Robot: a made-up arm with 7 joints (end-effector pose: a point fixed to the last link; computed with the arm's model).
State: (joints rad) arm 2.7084 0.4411 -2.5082 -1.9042 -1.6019 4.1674 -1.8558
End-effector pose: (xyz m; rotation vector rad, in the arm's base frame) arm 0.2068 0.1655 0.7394 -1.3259 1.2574 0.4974
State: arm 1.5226 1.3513 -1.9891 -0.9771 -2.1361 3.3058 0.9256
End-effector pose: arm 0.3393 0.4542 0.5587 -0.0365 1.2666 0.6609
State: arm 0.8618 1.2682 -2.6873 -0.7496 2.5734 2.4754 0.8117
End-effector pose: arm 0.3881 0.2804 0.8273 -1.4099 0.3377 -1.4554
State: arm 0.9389 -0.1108 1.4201 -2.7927 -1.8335 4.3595 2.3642
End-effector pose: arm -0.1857 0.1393 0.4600 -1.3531 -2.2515 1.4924
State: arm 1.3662 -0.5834 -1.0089 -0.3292 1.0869 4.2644 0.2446
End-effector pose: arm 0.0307 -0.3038 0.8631 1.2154 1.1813 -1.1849
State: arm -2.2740 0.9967 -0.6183 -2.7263 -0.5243 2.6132 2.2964
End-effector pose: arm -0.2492 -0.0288 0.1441 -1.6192 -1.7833 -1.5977
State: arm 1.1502 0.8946 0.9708 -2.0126 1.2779 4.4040 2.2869
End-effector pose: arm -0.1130 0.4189 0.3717 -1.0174 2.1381 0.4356
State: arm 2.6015 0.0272 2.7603 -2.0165 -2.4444 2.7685 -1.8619
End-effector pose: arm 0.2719 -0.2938 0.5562 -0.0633 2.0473 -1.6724
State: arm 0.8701 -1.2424 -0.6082 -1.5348 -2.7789 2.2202 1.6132
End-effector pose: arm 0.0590 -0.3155 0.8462 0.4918 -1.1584 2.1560
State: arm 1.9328 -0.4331 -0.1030 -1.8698 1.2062 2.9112 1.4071
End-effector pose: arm 0.0066 0.2813 0.8151 -1.5769 0.4739 1.2174
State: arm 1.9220 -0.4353 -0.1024 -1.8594 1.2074 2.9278 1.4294
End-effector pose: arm 0.0108 0.2779 0.8188 -1.5463 0.5054 1.2222
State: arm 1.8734 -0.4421 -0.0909 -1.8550 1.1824 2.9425 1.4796
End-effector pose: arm 0.0203 0.2719 0.8239 -1.5104 0.5564 1.2017
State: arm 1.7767 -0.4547 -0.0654 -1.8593 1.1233 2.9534 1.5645
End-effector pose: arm 0.0353 0.2621 0.8303 -1.4676 0.6288 1.1478
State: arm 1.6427 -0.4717 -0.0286 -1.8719 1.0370 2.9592 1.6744
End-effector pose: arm 0.0521 0.2493 0.8370 -1.4204 0.7139 1.0651
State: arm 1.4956 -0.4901 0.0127 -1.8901 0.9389 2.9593 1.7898
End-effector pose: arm 0.0664 0.2361 0.8424 -1.3757 0.7981 0.9671
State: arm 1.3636 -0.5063 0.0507 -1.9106 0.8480 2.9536 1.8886
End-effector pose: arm 0.0762 0.2261 0.8454 -1.3438 0.8690 0.8720
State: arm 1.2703 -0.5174 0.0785 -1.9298 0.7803 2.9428 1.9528
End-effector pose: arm 0.0817 0.2211 0.8456 -1.3337 0.9166 0.7970
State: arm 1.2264 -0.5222 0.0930 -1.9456 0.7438 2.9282 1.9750
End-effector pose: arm 0.0838 0.2211 0.8434 -1.3490 0.9359 0.7524
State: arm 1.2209 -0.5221 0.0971 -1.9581 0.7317 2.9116 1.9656
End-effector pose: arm 0.0835 0.2244 0.8400 -1.3832 0.9323 0.7330
